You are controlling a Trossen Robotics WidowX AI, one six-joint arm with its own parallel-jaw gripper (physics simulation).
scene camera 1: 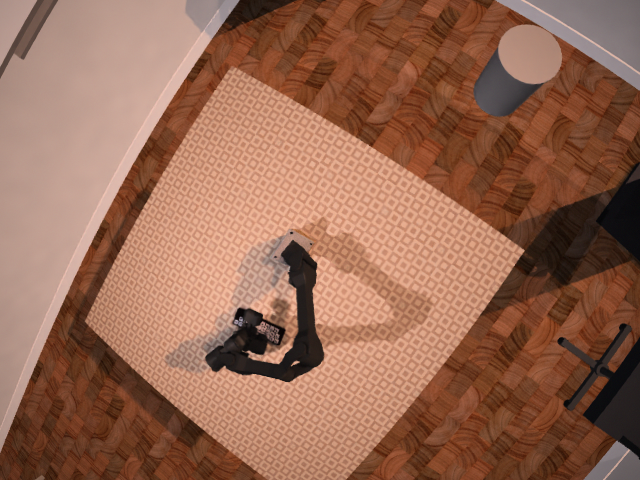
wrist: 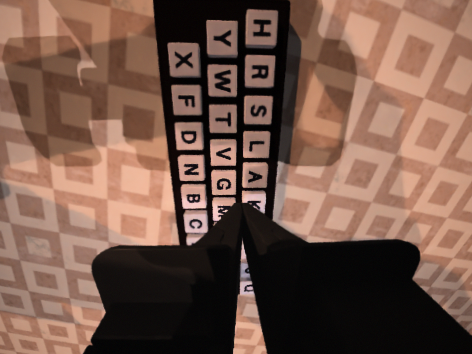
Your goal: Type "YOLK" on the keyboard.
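Seen in the pictures: gripper, between the fingertips: (scene camera 1: 253, 329) (wrist: 240, 210); arm's base, origin of its link: (scene camera 1: 292, 251).
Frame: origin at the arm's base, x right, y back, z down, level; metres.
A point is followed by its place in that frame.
A black keyboard (scene camera 1: 279, 335) {y -0.282, x -0.141, z 0.074 m} (wrist: 180, 25) {y -0.269, x -0.137, z 0.077 m} with pale letter keys lies on the patterned surface, partly covered by the arm in the scene view. In the wrist view the Y key (wrist: 222, 38) {y -0.290, x -0.136, z 0.072 m} is near the top of the middle row and the L key (wrist: 256, 145) {y -0.323, x -0.093, z 0.072 m} is in the right row. The K key (wrist: 256, 202) {y -0.336, x -0.059, z 0.072 m} is partly hidden behind the fingertips. The O key does not show. My gripper (wrist: 240, 210) {y -0.327, x -0.055, z 0.065 m} is shut and empty, its tips appearing at the left edge of the K key, beside the M key (wrist: 219, 207) {y -0.315, x -0.049, z 0.072 m}. Whether they touch a key, I cannot tell.
The arm's pale base plate (scene camera 1: 293, 238) {y 0.039, x 0.022, z -0.021 m} stands on the patterned mat (scene camera 1: 310, 155) {y 0.292, x 0.187, z 0.089 m} above the keyboard in the scene view. A grey cylinder with a pale top (scene camera 1: 529, 54) stands on the wooden floor at the upper right. Dark furniture (scene camera 1: 622, 397) is at the right edge.
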